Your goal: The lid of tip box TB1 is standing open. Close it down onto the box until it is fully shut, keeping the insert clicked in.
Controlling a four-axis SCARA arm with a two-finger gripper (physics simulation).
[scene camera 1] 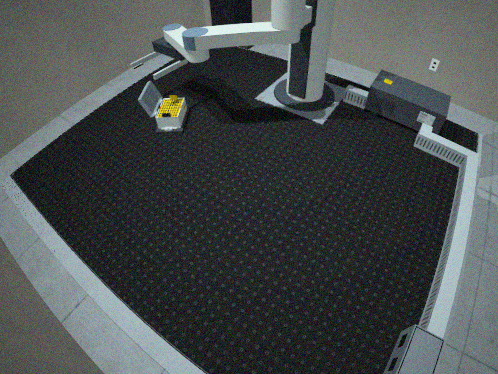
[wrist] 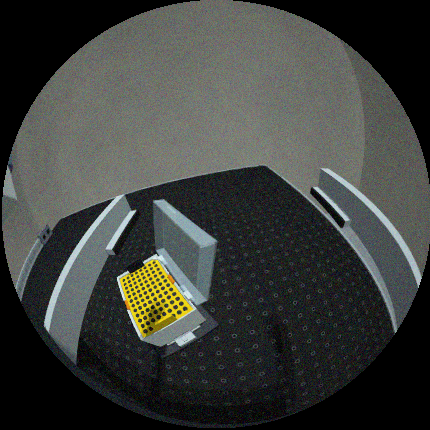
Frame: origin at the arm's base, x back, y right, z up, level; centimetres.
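Seen in the pictures: gripper, fingertip midpoint: (scene camera 1: 142, 71) (wrist: 222, 188); arm's base, link origin: (scene camera 1: 304, 95).
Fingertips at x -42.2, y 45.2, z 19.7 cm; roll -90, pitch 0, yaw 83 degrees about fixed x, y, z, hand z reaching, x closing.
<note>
Offsets run from my fingertips to a thing's top centre. "pt": to the spot under its first point. Level surfaces: height alone.
Tip box TB1 {dz -11.9, dx +0.1, dy -11.8 cm} (scene camera 1: 170, 122) (wrist: 176, 327) stands on the dark mat, left of the arm's column in the scene view. Its yellow insert {dz -11.0, dx +0.1, dy -11.8 cm} (scene camera 1: 171, 107) (wrist: 152, 292) with many holes sits in the box top; a small raised yellow part shows at one end. The translucent grey lid {pt dz -8.8, dx -3.4, dy -5.6 cm} (scene camera 1: 150, 99) (wrist: 182, 245) stands open, steeply upright along one long side of the box. My gripper (scene camera 1: 143, 71) (wrist: 222, 188) is open and empty, its two long fingers wide apart, above and beyond the box in the scene view. In the wrist view the lid shows between the fingers, nearer the left one, apart from both.
The arm's column (scene camera 1: 300, 75) stands on a base plate right of the box. A dark grey unit {pt dz -7.6, dx +45.7, dy -85.2 cm} (scene camera 1: 407, 102) stands at the back right beside white slotted rails {pt dz -14.4, dx +37.1, dy -102.2 cm} (scene camera 1: 440, 148). A pale box {dz -11.0, dx -32.8, dy -112.0 cm} (scene camera 1: 422, 352) is at the bottom right. Pale tiles border the dark mat {dz -18.4 cm} (scene camera 1: 250, 210) (wrist: 260, 310).
</note>
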